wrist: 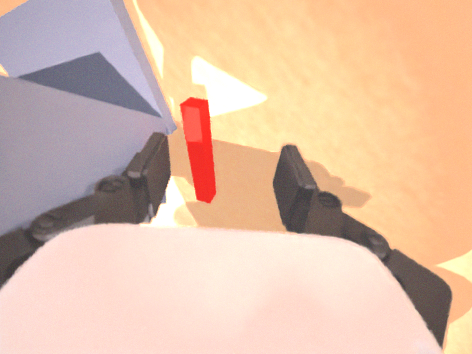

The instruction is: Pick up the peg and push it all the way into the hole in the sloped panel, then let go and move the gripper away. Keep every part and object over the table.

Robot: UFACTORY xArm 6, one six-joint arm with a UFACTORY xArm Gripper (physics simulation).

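Places are measured from the arm's base along level axes (x right, y ahead, z up), in metres.
Pixels of known places: gripper, fingertip midpoint: (224,159).
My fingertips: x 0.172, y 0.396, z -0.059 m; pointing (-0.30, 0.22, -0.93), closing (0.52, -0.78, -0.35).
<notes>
Behind a point stands the place of what it marks.
The red peg (201,150) {x 0.161, y 0.410, z -0.062 m} is a slim square bar in the middle of the wrist view, close to the right edge of the blue-grey panel part. My gripper (224,159) {x 0.172, y 0.396, z -0.060 m} is open, with its fingers wide apart. The peg shows in the gap between the two fingers, nearer the left finger, and neither finger touches it in the picture. The blue-grey sloped panel (50,130) {x 0.169, y 0.459, z -0.007 m} fills the left side, partly behind the left finger. Its hole does not show in this view. How far the fingertips are above the peg is hard to tell.
The tan table top (350,75) {x 0.247, y 0.387, z -0.074 m} spreads behind the peg and to the right, with bright patches and the gripper's shadow on it. The panel's edge stands close beside the left finger. The pale gripper body covers the bottom of the view.
</notes>
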